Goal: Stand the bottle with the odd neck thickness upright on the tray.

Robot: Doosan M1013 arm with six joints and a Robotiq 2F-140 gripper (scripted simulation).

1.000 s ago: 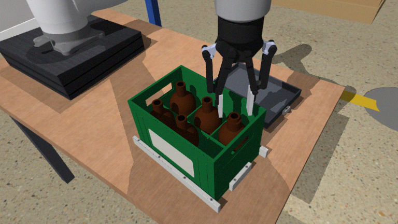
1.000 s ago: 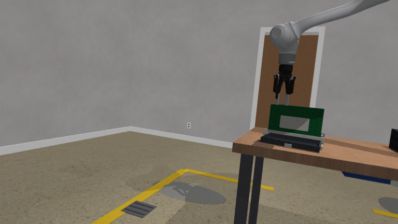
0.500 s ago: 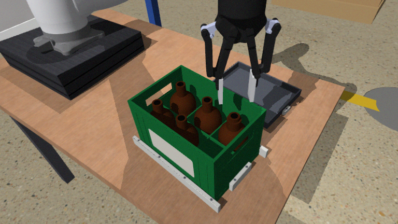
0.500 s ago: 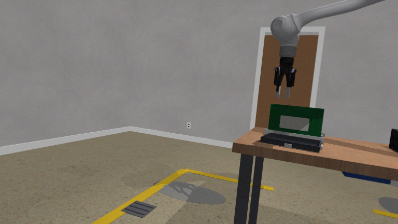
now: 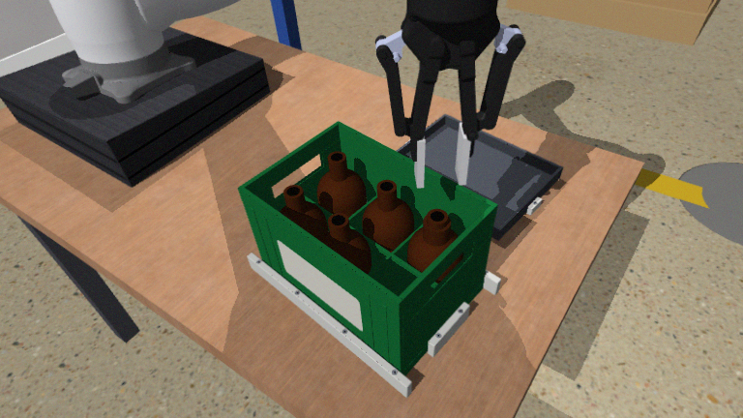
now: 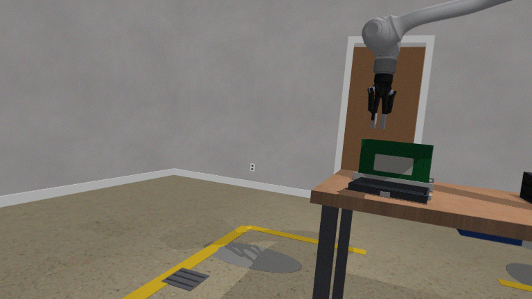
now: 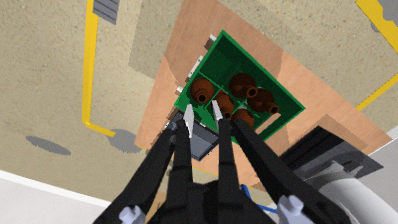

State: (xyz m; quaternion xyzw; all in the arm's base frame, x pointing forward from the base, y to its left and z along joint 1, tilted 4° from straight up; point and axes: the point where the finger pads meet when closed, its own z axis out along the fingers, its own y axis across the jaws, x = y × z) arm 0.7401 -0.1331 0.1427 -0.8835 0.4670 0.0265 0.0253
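My hand is 9 cm past the crate, 2 cm to the left of it and 17 cm above it. The rest, counted from my hand: grey tray (6 cm behind, 26 cm to the left, 25 cm below).
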